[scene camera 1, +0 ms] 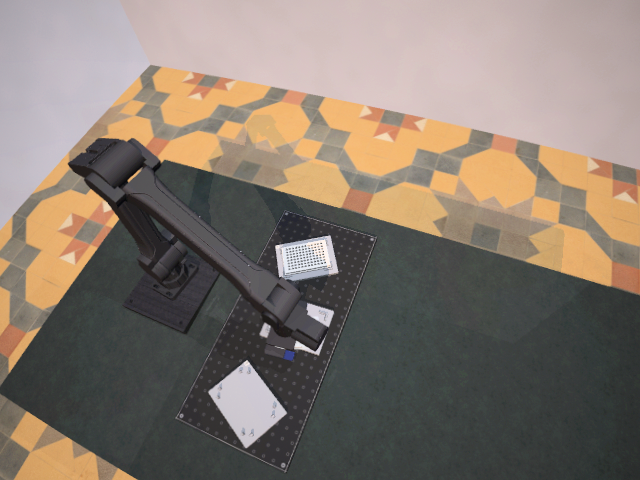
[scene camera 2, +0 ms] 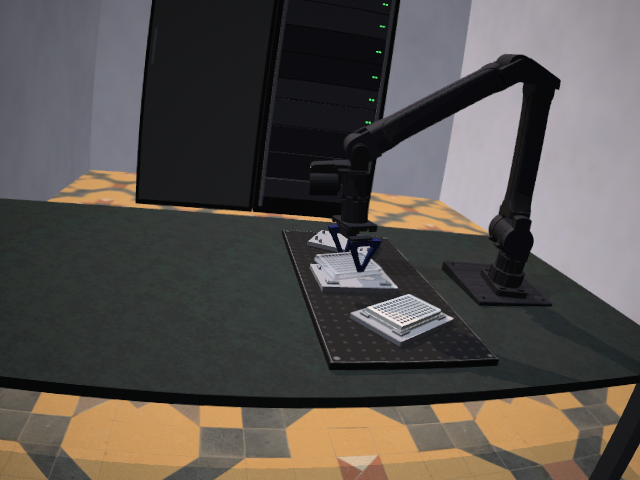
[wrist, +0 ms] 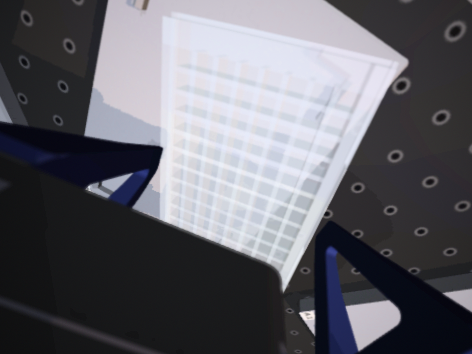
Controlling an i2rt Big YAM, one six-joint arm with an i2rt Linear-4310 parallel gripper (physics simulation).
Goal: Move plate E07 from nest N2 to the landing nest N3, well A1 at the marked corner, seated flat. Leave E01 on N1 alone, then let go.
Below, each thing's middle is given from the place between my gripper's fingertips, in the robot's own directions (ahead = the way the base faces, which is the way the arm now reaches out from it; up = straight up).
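My hand is 1 cm short of the clear well plate (scene camera 2: 339, 266) and 1 cm to the right of it. Then there is the white well plate (scene camera 2: 407, 312), which sits 7 cm behind my hand and 21 cm to the left of it.
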